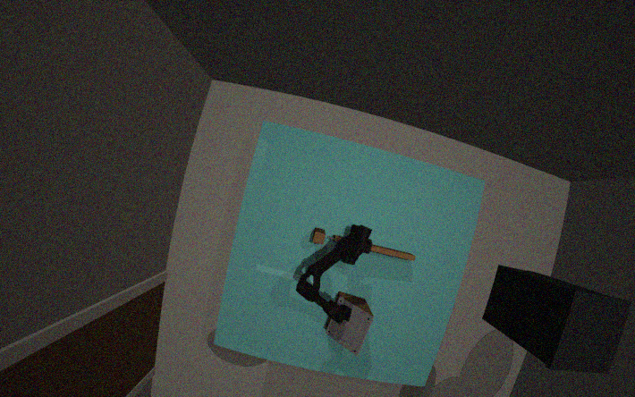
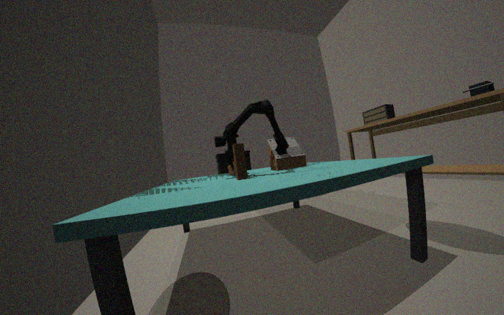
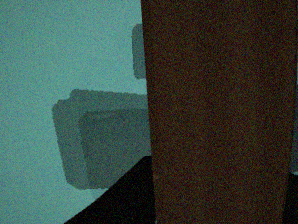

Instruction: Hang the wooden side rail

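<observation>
My gripper tip is 16 cm to the right of the headboard post and 4 cm below it.
</observation>
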